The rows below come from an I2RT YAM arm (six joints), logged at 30 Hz.
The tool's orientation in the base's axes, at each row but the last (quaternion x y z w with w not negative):
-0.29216 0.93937 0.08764 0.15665
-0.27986 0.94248 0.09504 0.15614
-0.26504 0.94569 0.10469 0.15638
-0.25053 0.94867 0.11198 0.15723
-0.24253 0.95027 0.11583 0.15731
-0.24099 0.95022 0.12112 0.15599
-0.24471 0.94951 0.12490 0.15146
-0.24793 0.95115 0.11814 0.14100
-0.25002 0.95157 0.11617 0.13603
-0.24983 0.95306 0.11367 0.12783
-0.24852 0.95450 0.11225 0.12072
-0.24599 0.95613 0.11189 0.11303
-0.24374 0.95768 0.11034 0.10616
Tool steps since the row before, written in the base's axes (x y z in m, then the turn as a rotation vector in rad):
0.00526 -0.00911 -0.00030 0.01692 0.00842 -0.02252
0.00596 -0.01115 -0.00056 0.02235 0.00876 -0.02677
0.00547 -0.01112 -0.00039 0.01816 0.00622 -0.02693
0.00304 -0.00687 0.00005 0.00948 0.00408 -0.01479
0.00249 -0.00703 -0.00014 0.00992 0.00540 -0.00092
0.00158 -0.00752 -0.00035 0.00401 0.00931 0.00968
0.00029 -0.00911 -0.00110 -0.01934 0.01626 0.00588
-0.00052 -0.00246 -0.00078 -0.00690 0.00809 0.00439
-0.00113 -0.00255 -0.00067 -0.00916 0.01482 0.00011
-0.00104 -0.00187 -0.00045 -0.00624 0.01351 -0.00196
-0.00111 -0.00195 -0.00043 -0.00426 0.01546 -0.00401
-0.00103 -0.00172 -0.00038 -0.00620 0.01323 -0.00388
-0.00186 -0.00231 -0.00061 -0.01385 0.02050 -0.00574
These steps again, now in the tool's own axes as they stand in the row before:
0.00075 -0.01047 -0.00077 -0.00981 -0.00455 0.02734
0.00101 -0.01257 -0.00101 -0.01282 -0.00768 0.03271
0.00091 -0.01228 -0.00145 -0.00818 -0.00759 0.03113
0.00050 -0.00738 -0.00131 -0.00437 -0.00335 0.01717
0.00096 -0.00727 -0.00135 -0.01023 -0.00045 0.00486
0.00196 -0.00726 -0.00160 -0.01070 0.00747 -0.00513
0.00403 -0.00806 -0.00176 0.00714 0.02448 -0.00475
0.00177 -0.00195 -0.00011 0.00080 0.01103 -0.00316
0.00229 -0.00169 -0.00034 0.00106 0.01723 0.00234
0.00185 -0.00113 -0.00030 -0.00019 0.01433 0.00447
0.00194 -0.00117 -0.00032 -0.00216 0.01468 0.00729
0.00175 -0.00102 -0.00027 0.00045 0.01376 0.00625
0.00278 -0.00116 -0.00030 0.00428 0.02344 0.00879

